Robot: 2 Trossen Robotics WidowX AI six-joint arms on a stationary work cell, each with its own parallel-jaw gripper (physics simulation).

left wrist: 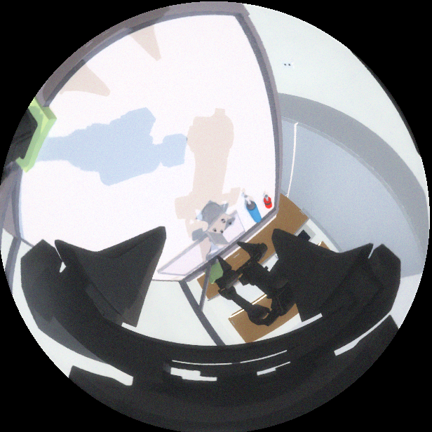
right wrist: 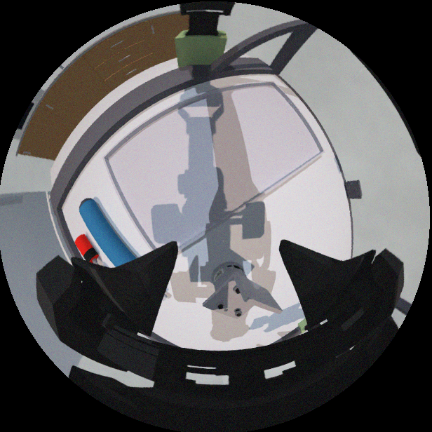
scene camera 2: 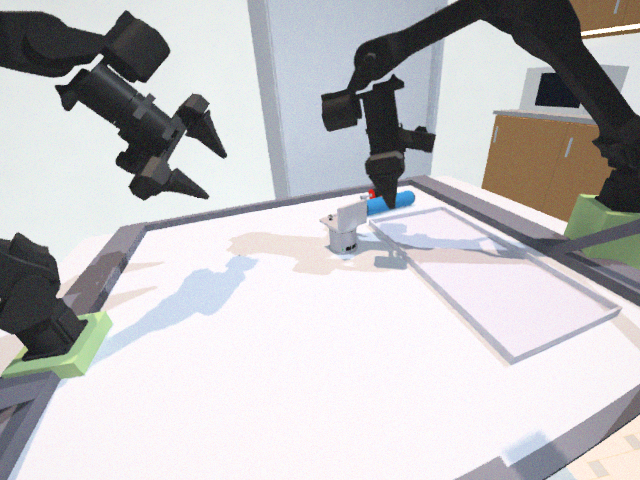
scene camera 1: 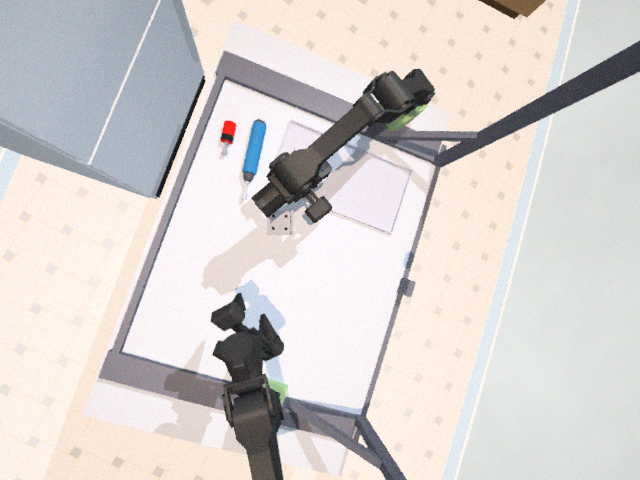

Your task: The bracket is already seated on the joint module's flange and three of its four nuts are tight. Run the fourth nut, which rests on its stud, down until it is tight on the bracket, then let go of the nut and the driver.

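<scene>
The grey bracket sits on the joint module, its upright plate standing. Several dark nut or stud spots show on its flat plate. Which nut is loose I cannot tell. A blue driver lies beyond the bracket, and a shorter red driver lies beside it. My right gripper is open and empty, pointing down above the table near the bracket; its fingertips are hidden in scene camera 1. My left gripper is open and empty, raised away from the bracket.
A shallow pale tray lies beside the bracket, partly under the right arm. A raised dark frame edges the table. A grey cabinet-like block stands beyond the drivers' side.
</scene>
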